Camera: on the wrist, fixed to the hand. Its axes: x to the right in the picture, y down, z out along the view.
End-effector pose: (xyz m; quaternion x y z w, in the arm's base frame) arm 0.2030 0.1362 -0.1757 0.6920 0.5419 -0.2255 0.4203
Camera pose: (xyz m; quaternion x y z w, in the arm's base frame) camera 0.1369 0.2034 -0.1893 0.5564 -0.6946 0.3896 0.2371
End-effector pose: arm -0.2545 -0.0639 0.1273 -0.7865 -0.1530 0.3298 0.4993
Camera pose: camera -0.1892 -0.0555 0.1962 0.1529 -0.7752 -0.5280 0.3112
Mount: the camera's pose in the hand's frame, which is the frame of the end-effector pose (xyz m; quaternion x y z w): 0.0276 -0.0707 -0.0576 0.0153 -0.0254 0.9994 0.0204
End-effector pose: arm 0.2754 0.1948 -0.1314 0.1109 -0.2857 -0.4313 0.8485
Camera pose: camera 0.2744 0.1268 -0.1982 -0.2812 -0.1448 0.8408 0.4394
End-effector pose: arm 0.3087 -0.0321 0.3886 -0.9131 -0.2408 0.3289 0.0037
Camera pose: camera 0.3309 0.0513 0.4289 0.2509 -0.9126 -0.0373 0.3208
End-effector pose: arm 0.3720 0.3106 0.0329 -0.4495 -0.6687 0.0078 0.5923
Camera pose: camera 0.3791 0.2553 0.1101 0.6681 -0.4206 -0.6137 0.0058
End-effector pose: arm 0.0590 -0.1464 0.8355 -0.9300 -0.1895 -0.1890 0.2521
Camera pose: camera 0.0362 -0.1138 0.9221 -0.2093 0.9162 0.2746 0.2034
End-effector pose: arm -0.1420 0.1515 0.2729 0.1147 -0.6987 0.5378 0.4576
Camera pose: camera -0.0815 0.1821 0.3398 0.6753 0.1323 -0.4761 0.5476
